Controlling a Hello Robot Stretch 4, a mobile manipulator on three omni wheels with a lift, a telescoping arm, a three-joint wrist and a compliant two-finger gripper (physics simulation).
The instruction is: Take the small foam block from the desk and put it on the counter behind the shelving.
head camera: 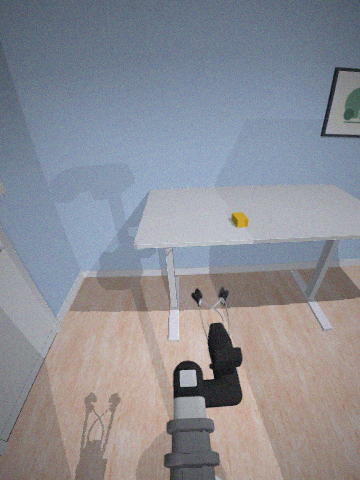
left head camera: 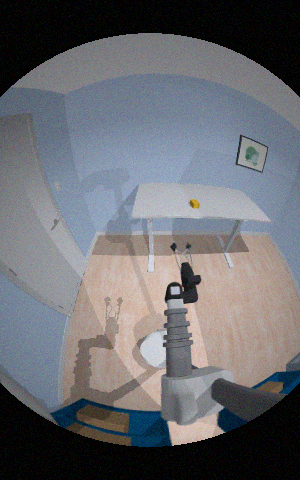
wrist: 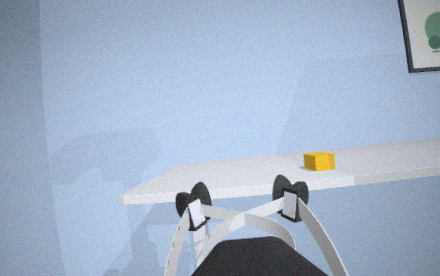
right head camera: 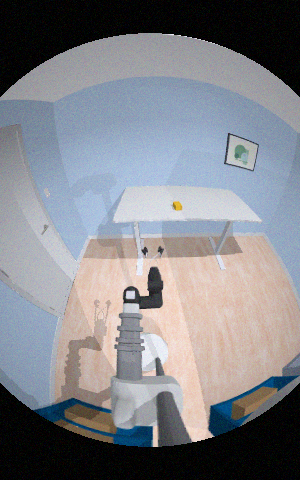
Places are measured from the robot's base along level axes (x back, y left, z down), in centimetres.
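Pixels of known places: gripper, between the fingertips: [head camera: 209, 289] [left head camera: 179, 242] [wrist: 241, 194] [right head camera: 152, 246]; robot's base, origin of its link: [left head camera: 160, 347] [right head camera: 147, 350].
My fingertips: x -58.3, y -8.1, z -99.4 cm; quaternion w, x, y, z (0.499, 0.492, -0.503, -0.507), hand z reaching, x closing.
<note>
Ahead of a thing's pixels: the offset from my fingertips to its top centre. "*": to the spot under its first point. Level surfaces: height alone.
The small foam block {dy -24.2, dx -54.1, dz +2.7 cm} [head camera: 240, 220] [left head camera: 194, 203] [right head camera: 177, 206] [wrist: 319, 161] is yellow and lies on the white desk {dz +7.2 cm} [head camera: 190, 215] [left head camera: 160, 200] [right head camera: 145, 205] [wrist: 220, 177], left of its middle and towards the front edge in the head view. My gripper [head camera: 210, 297] [left head camera: 181, 247] [right head camera: 153, 251] [wrist: 241, 194] is open and empty, with its fingertips apart. It is short of the desk's front edge, and in the wrist view the block is beyond it and to the right. The counter does not show in these views.
Blue shelving with brown boxes [left head camera: 102, 418] [right head camera: 254, 402] stands at the bottom of both side head views. A door [left head camera: 37, 210] [right head camera: 35, 220] is in the left wall. Desk legs {* dy +18.8, dx -72.0, dz +84.0 cm} [head camera: 172, 295] [left head camera: 151, 245] stand below the desk. A framed picture [head camera: 347, 107] [wrist: 425, 35] hangs on the wall.
</note>
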